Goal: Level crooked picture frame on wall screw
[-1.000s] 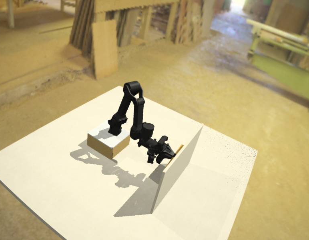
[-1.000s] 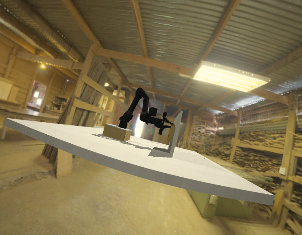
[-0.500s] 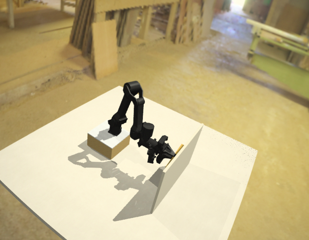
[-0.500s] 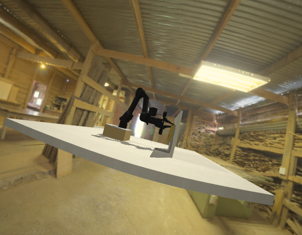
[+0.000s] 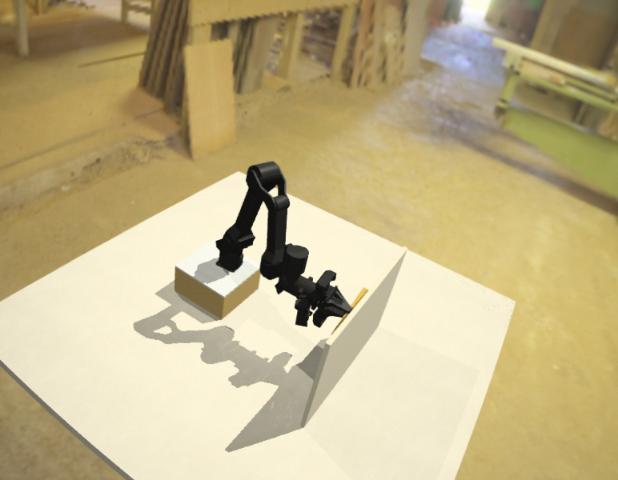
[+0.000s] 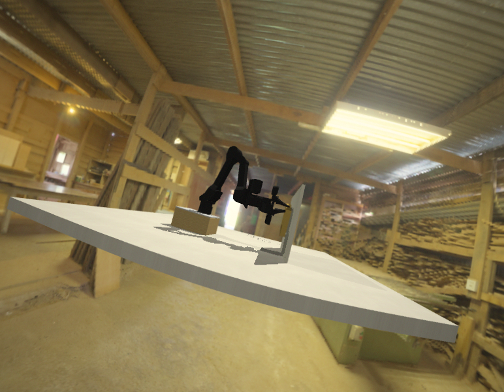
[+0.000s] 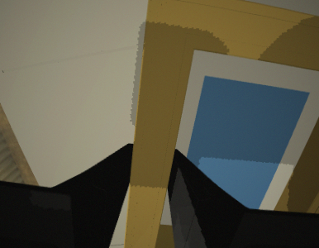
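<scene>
Now: the picture frame 5 cm below my gripper tip, 2 cm to the left of it and 1 cm ahead of it. The rest, counted from my gripper tip: wall panel 6 cm below, 2 cm to the left, 2 cm ahead.
</scene>
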